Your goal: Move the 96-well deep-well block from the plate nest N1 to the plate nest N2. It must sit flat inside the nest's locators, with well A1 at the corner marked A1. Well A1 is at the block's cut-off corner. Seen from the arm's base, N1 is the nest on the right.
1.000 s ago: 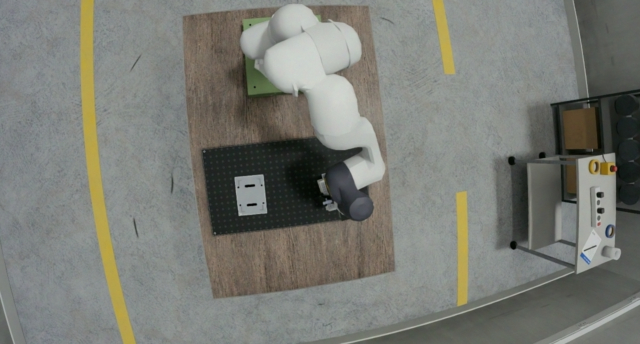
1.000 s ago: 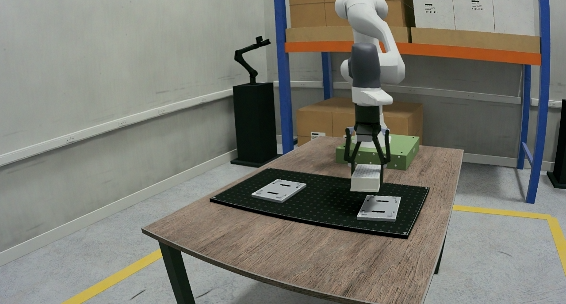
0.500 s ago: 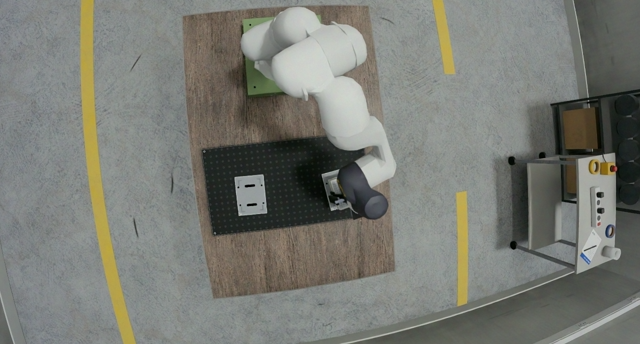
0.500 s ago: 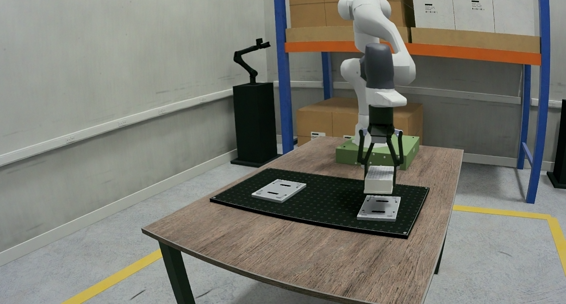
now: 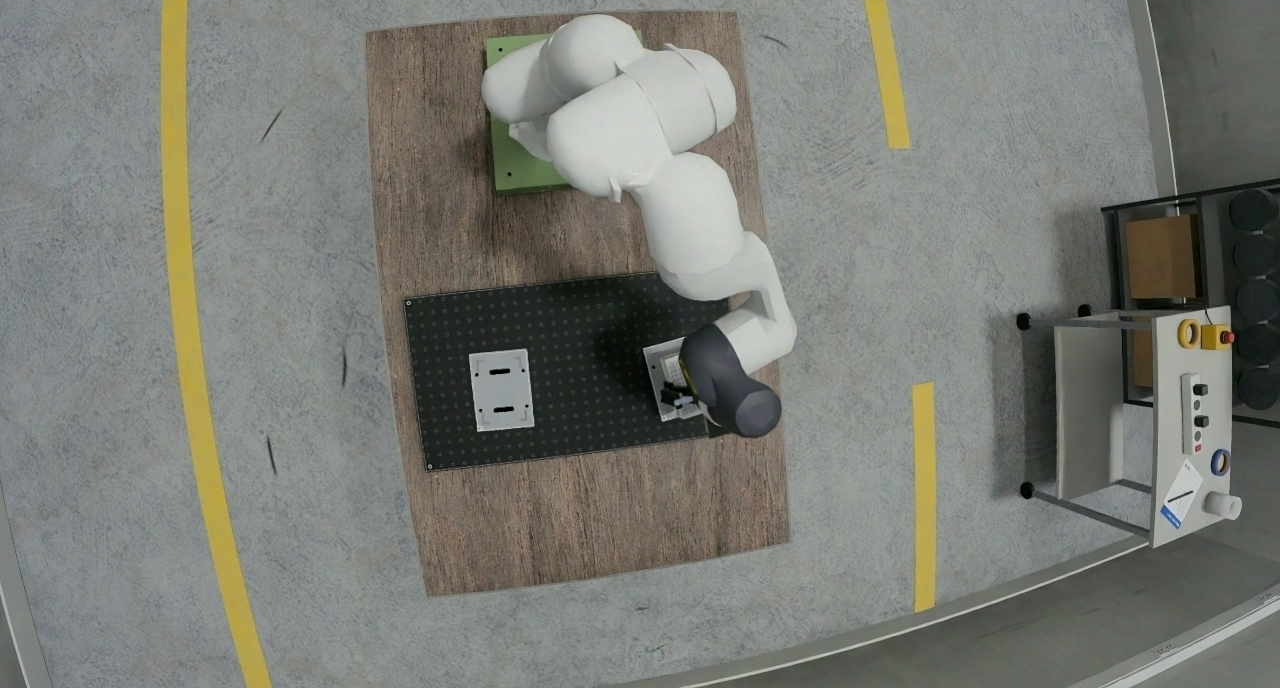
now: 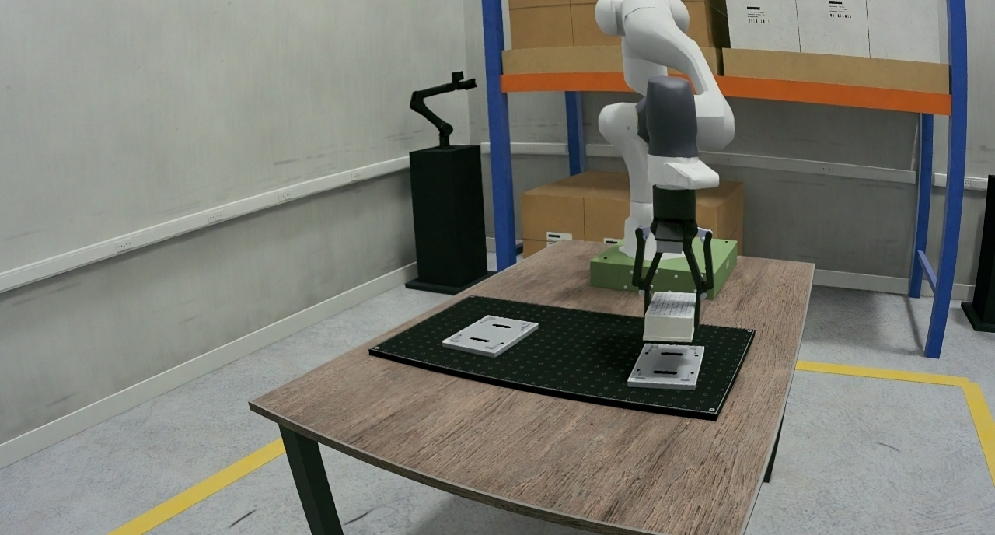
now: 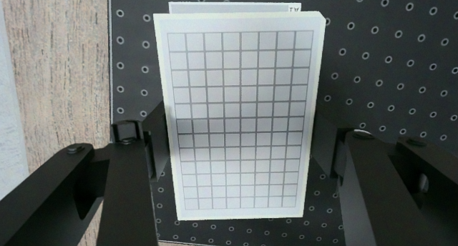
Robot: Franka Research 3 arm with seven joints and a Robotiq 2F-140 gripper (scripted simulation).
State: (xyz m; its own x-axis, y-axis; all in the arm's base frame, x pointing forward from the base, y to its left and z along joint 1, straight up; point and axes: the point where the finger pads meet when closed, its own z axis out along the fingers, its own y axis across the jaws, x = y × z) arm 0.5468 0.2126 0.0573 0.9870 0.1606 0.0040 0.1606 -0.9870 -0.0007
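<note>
Now: hand 1 cm above the white deep-well block. From my hand the other things lie so: nest N1 (2 cm behind, 38 cm to the right, 10 cm below); then nest N2 (10 cm below).
</note>
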